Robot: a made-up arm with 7 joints. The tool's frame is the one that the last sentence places.
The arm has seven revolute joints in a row. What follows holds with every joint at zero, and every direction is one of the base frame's.
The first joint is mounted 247 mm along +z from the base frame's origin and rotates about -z.
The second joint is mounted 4 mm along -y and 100 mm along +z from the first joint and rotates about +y.
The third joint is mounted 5 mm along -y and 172 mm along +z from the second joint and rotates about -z.
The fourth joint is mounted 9 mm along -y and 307 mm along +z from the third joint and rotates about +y.
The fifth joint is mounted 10 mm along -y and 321 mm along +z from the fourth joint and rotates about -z.
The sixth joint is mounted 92 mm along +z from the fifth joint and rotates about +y.
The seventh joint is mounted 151 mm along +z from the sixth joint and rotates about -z.
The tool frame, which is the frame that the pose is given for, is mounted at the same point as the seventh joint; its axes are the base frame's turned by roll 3.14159, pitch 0 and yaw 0 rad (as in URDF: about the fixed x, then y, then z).
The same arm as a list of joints. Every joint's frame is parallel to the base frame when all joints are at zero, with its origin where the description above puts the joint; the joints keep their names.
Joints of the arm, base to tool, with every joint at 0 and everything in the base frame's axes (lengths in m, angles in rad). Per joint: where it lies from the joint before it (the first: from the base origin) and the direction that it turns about. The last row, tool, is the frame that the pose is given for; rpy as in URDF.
joint 1: axis -z origin 0.0000 0.0000 0.2470
joint 2: axis +y origin 0.0000 -0.0040 0.1000
joint 3: axis -z origin 0.0000 -0.0050 0.1720
joint 4: axis +y origin 0.0000 -0.0090 0.3070
joint 5: axis -z origin 0.0000 -0.0100 0.3210
joint 6: axis +y origin 0.0000 0.0000 0.0920
joint 7: axis -z origin 0.0000 0.0000 0.1510
tool: origin 0.0000 0.0000 0.0000 rpy 3.1416 0.0000 0.0000

